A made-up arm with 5 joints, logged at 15 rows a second.
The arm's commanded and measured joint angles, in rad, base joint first. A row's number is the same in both.
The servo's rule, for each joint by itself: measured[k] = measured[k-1] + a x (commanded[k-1-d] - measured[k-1]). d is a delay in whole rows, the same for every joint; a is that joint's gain. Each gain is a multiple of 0.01, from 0.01 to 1. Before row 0 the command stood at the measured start. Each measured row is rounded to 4 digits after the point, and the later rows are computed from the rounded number. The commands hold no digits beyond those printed.
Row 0, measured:
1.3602 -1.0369 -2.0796 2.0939 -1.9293
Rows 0 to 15, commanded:
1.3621 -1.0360 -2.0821 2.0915 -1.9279
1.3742 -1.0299 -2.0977 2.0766 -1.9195
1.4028 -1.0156 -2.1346 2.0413 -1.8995
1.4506 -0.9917 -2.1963 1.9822 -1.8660
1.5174 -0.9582 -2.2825 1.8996 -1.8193
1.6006 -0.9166 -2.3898 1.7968 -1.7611
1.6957 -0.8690 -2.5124 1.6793 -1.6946
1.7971 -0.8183 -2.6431 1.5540 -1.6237
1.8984 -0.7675 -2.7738 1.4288 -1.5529
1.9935 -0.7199 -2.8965 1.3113 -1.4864
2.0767 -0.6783 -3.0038 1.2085 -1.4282
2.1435 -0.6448 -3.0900 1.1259 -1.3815
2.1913 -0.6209 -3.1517 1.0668 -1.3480
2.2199 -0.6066 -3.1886 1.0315 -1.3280
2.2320 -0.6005 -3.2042 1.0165 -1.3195
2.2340 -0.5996 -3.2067 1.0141 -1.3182
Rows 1 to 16, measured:
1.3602 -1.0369 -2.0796 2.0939 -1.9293
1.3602 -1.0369 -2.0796 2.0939 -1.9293
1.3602 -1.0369 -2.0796 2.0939 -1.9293
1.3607 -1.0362 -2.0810 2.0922 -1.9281
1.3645 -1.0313 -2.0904 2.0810 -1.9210
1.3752 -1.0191 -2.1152 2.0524 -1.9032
1.3963 -0.9977 -2.1606 2.0019 -1.8723
1.4302 -0.9669 -2.2289 1.9282 -1.8283
1.4779 -0.9277 -2.3190 1.8336 -1.7725
1.5389 -0.8819 -2.4273 1.7225 -1.7078
1.6112 -0.8323 -2.5481 1.6012 -1.6380
1.6916 -0.7818 -2.6745 1.4771 -1.5674
1.7761 -0.7335 -2.7988 1.3577 -1.5002
1.8603 -0.6904 -2.9136 1.2503 -1.4404
1.9396 -0.6548 -3.0124 1.1607 -1.3915
2.0101 -0.6284 -3.0904 1.0931 -1.3554
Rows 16 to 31, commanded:
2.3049 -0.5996 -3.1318 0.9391 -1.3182
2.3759 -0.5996 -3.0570 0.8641 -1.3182
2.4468 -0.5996 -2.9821 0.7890 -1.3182
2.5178 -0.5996 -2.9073 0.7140 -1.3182
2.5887 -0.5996 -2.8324 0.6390 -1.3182
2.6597 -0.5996 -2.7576 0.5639 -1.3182
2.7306 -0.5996 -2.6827 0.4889 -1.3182
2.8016 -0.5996 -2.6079 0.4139 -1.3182
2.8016 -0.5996 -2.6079 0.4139 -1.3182
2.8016 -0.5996 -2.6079 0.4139 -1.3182
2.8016 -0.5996 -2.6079 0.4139 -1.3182
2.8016 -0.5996 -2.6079 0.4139 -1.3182
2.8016 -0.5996 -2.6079 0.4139 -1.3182
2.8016 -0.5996 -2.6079 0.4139 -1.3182
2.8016 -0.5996 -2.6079 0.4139 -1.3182
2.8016 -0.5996 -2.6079 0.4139 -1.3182
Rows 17 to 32, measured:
2.0688 -0.6114 -3.1454 1.0487 -1.3327
2.1145 -0.6029 -3.1783 1.0255 -1.3217
2.1480 -0.6003 -3.1942 1.0173 -1.3188
2.1919 -0.5998 -3.1593 0.9610 -1.3183
2.2434 -0.5996 -3.1020 0.8912 -1.3182
2.3004 -0.5996 -3.0349 0.8176 -1.3182
2.3613 -0.5996 -2.9634 0.7430 -1.3182
2.4250 -0.5996 -2.8900 0.6681 -1.3182
2.4907 -0.5996 -2.8159 0.5931 -1.3182
2.5579 -0.5996 -2.7413 0.5181 -1.3182
2.6261 -0.5996 -2.6666 0.4431 -1.3182
2.6752 -0.5996 -2.6337 0.4221 -1.3182
2.7106 -0.5996 -2.6193 0.4162 -1.3182
2.7361 -0.5996 -2.6129 0.4145 -1.3182
2.7544 -0.5996 -2.6101 0.4141 -1.3182
2.7676 -0.5996 -2.6089 0.4140 -1.3182

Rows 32 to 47, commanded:
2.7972 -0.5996 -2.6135 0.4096 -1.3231
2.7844 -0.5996 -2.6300 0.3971 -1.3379
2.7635 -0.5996 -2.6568 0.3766 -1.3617
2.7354 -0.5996 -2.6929 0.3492 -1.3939
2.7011 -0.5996 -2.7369 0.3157 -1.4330
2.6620 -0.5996 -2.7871 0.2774 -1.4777
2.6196 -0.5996 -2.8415 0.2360 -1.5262
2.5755 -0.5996 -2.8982 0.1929 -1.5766
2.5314 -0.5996 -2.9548 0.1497 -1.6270
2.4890 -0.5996 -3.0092 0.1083 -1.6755
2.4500 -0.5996 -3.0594 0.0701 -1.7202
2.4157 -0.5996 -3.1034 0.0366 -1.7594
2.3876 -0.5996 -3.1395 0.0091 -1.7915
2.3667 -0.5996 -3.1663 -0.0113 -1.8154
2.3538 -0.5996 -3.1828 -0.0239 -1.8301
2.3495 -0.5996 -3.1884 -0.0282 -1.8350
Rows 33 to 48, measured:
2.7771 -0.5996 -2.6083 0.4139 -1.3182
2.7840 -0.5996 -2.6081 0.4139 -1.3182
2.7889 -0.5996 -2.6080 0.4139 -1.3182
2.7912 -0.5996 -2.6111 0.4108 -1.3223
2.7893 -0.5996 -2.6217 0.4009 -1.3352
2.7821 -0.5996 -2.6414 0.3834 -1.3572
2.7690 -0.5996 -2.6702 0.3588 -1.3877
2.7500 -0.5996 -2.7076 0.3278 -1.4253
2.7254 -0.5996 -2.7521 0.2915 -1.4688
2.6958 -0.5996 -2.8022 0.2515 -1.5164
2.6621 -0.5996 -2.8560 0.2093 -1.5664
2.6255 -0.5996 -2.9113 0.1664 -1.6167
2.5873 -0.5996 -2.9661 0.1246 -1.6655
2.5489 -0.5996 -3.0183 0.0854 -1.7109
2.5116 -0.5996 -3.0660 0.0503 -1.7512
2.4769 -0.5996 -3.1072 0.0206 -1.7846

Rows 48 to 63, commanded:
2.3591 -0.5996 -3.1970 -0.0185 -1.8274
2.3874 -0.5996 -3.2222 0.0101 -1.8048
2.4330 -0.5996 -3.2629 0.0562 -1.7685
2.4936 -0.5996 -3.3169 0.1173 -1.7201
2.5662 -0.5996 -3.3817 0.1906 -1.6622
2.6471 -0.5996 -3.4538 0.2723 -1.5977
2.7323 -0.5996 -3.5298 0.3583 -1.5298
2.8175 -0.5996 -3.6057 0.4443 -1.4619
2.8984 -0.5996 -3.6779 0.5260 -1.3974
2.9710 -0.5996 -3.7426 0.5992 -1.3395
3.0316 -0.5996 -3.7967 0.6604 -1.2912
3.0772 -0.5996 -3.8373 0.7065 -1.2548
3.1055 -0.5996 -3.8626 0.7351 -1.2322
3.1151 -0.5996 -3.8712 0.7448 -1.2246
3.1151 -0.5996 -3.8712 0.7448 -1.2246
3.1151 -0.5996 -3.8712 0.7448 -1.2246
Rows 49 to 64, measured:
2.4460 -0.5996 -3.1403 -0.0024 -1.8102
2.4202 -0.5996 -3.1641 -0.0179 -1.8267
2.4004 -0.5996 -3.1777 -0.0253 -1.8336
2.3888 -0.5996 -3.1885 -0.0204 -1.8285
2.3884 -0.5996 -3.2074 0.0016 -1.8088
2.4009 -0.5996 -3.2385 0.0409 -1.7754
2.4269 -0.5996 -3.2824 0.0959 -1.7295
2.4659 -0.5996 -3.3380 0.1641 -1.6736
2.5166 -0.5996 -3.4028 0.2420 -1.6106
2.5770 -0.5996 -3.4739 0.3257 -1.5435
2.6443 -0.5996 -3.5477 0.4111 -1.4758
2.7154 -0.5996 -3.6206 0.4938 -1.4107
2.7870 -0.5996 -3.6889 0.5697 -1.3516
2.8555 -0.5996 -3.7493 0.6350 -1.3015
2.9176 -0.5996 -3.7986 0.6865 -1.2627
2.9702 -0.5996 -3.8344 0.7215 -1.2374

